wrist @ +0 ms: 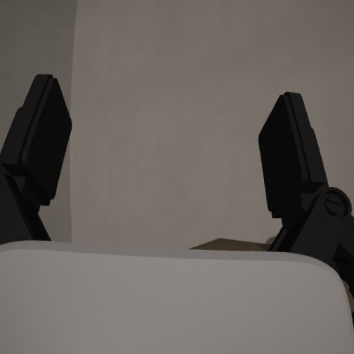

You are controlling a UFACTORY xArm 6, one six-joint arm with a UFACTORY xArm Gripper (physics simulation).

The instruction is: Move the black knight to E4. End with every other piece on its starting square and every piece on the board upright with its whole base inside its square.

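My gripper point(168, 104) is open and empty, with its two black fingers wide apart at the left and right of the wrist view. It faces a plain wall. The black knight, the chessboard, the E4 square and the other pieces do not show in this view, so where they are relative to my gripper cannot be told.
A grey-beige wall point(170, 150) stands behind the fingers and meets a darker wall point(55, 40) at a corner on the left. A small part of the brown table top point(225, 244) shows low down. The pale gripper housing point(170, 305) hides the bottom of the view.
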